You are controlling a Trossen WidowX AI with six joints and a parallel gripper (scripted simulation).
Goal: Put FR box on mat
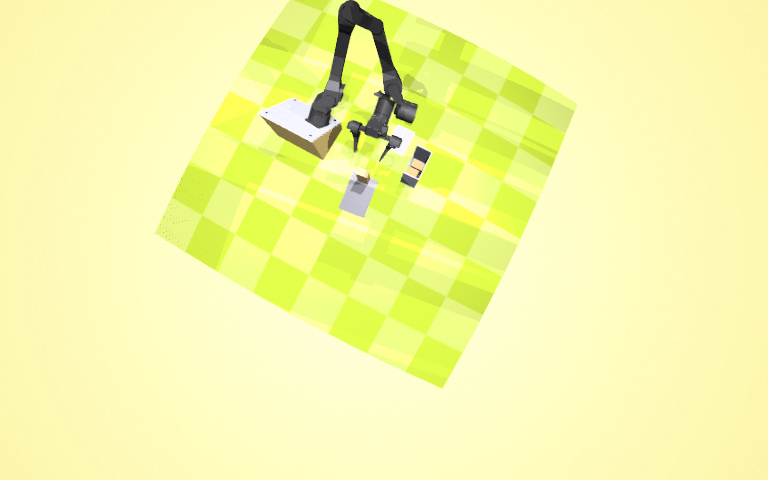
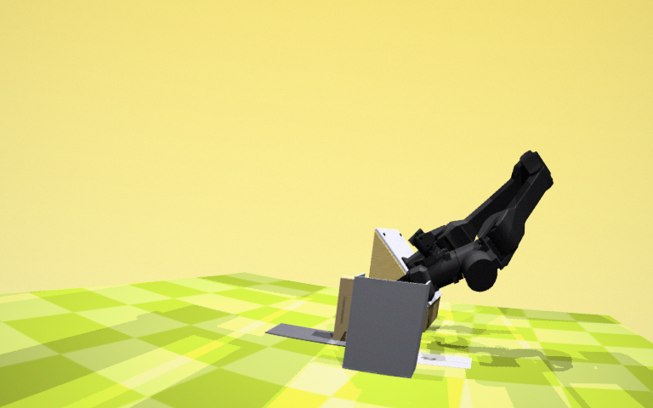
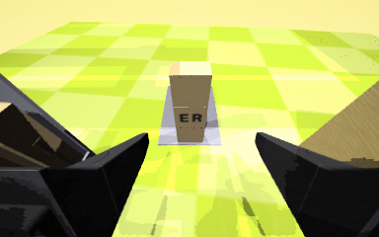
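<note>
The grey mat is 11 cm to the right of my gripper tip, 9 cm below it and 4 cm ahead of it. The rest, counted from my gripper tip: thin white slab 15 cm to the left, 9 cm below, 4 cm ahead.
</note>
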